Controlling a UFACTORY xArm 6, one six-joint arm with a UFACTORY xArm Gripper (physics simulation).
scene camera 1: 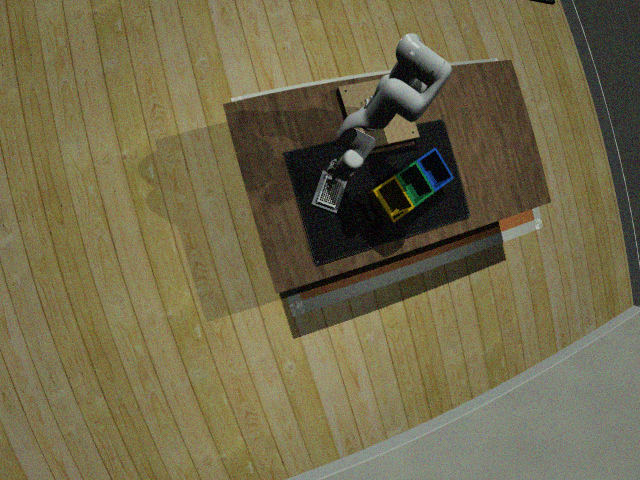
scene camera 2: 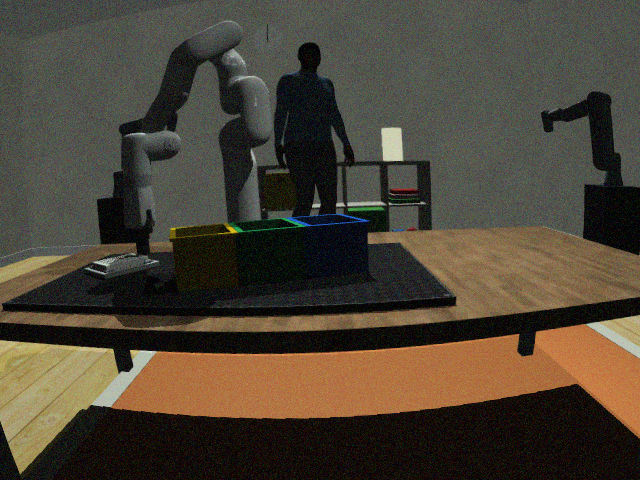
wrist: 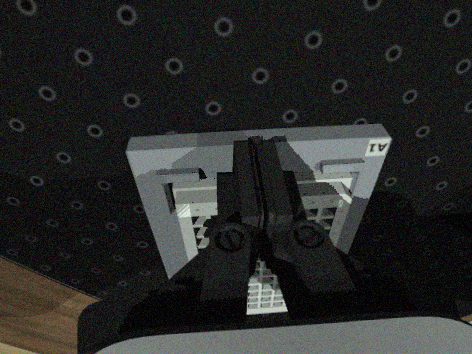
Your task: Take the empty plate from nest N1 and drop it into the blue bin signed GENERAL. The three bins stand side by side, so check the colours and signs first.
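Places are measured from the arm's base along level axes (x ahead, y left, z up), in centimetres.
Pixels of known places: gripper, fingertip midpoint: [scene camera 1: 334, 175] [scene camera 2: 143, 255] [wrist: 250, 166].
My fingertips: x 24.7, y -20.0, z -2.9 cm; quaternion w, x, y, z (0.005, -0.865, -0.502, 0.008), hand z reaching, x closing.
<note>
Behind a point stands the place of what it marks.
A white gridded plate [scene camera 1: 329, 192] {x 32.2, y -23.2, z -3.4 cm} [scene camera 2: 116, 262] {x 35.4, y -21.6, z -2.5 cm} [wrist: 267, 300] {x 36.2, y -24.3, z -2.5 cm} sits in a grey nest [scene camera 1: 325, 208] {x 39.1, y -25.9, z -3.9 cm} [wrist: 155, 200] {x 25.1, y -25.5, z -3.8 cm}. A small upside-down label on the nest's corner seems to read A1. My gripper [scene camera 1: 333, 173] {x 24.7, y -20.0, z -2.9 cm} [scene camera 2: 143, 252] {x 24.7, y -20.0, z -2.9 cm} [wrist: 250, 166] {x 24.7, y -20.0, z -2.9 cm} is shut with nothing between its fingers. It points down over the nest; in the wrist view its fingers cover the middle of the nest's far rim and part of the plate. Whether they touch is unclear. The blue bin [scene camera 1: 445, 163] {x 24.7, y 32.5, z 5.1 cm} [scene camera 2: 336, 250] {x 34.6, y 29.6, z -0.2 cm} stands at the end of the row, beside the green bin. No bin signs are readable.
The green bin [scene camera 1: 422, 198] {x 40.0, y 17.9, z 4.4 cm} [scene camera 2: 268, 258] {x 40.7, y 17.8, z -0.4 cm} stands between blue and yellow. The yellow bin [scene camera 1: 383, 206] {x 41.7, y -2.0, z 4.9 cm} [scene camera 2: 205, 263] {x 46.0, y 7.2, z -0.2 cm} is nearest the nest. Bins and nest stand on a black mat [scene camera 1: 302, 186] {x 28.0, y -34.7, z -5.0 cm} [scene camera 2: 413, 289] {x 45.9, y 43.8, z -5.0 cm} on the wooden table [scene camera 1: 491, 129] {x 4.7, y 74.4, z -6.3 cm} [scene camera 2: 491, 258] {x 16.6, y 65.1, z -6.3 cm}. A person [scene camera 2: 310, 118] stands behind it.
</note>
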